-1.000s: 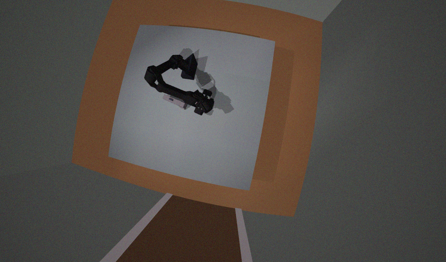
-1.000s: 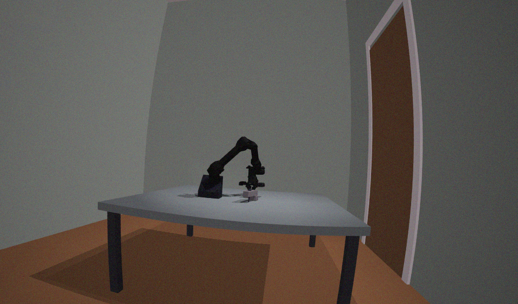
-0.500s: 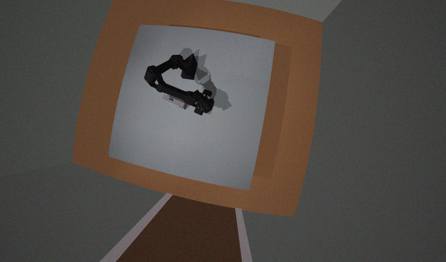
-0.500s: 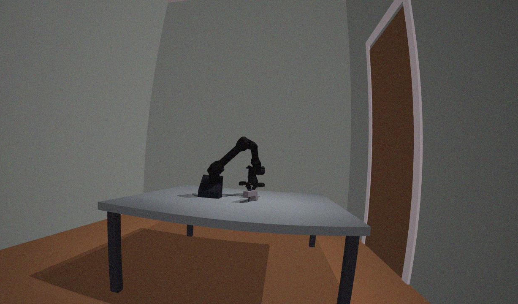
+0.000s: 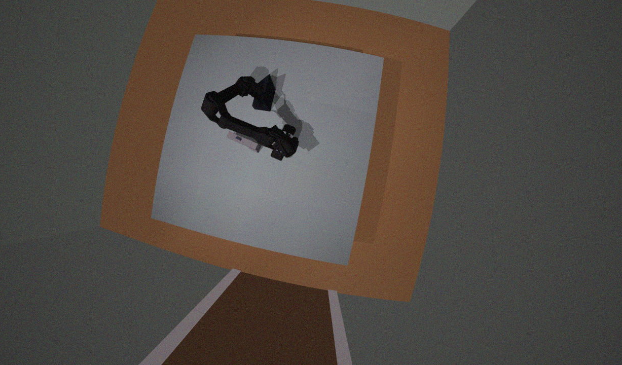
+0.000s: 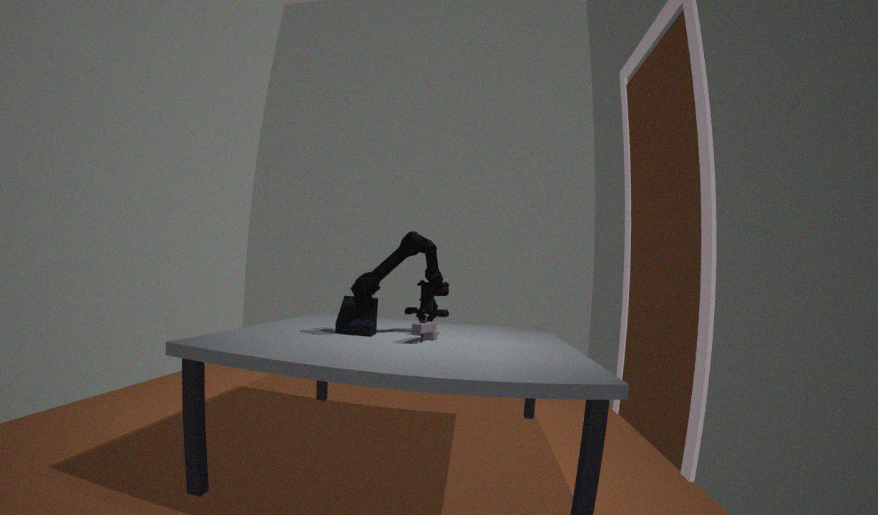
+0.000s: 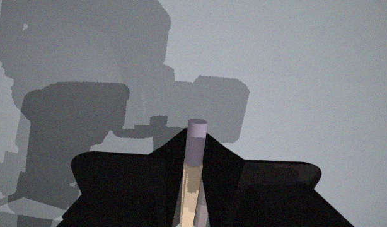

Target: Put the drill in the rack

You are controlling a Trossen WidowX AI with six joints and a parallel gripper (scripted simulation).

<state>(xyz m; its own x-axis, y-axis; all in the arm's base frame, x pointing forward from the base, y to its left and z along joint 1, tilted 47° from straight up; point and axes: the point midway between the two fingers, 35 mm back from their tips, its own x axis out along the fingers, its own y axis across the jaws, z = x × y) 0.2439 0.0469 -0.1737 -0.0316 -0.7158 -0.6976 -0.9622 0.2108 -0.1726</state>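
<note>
Now: gripper tip 4 cm to the left of the drill, 4 cm below it and 1 cm past it. Round my gripper tip: rack 5 cm to the right, 2 cm behind, 1 cm above.
</note>
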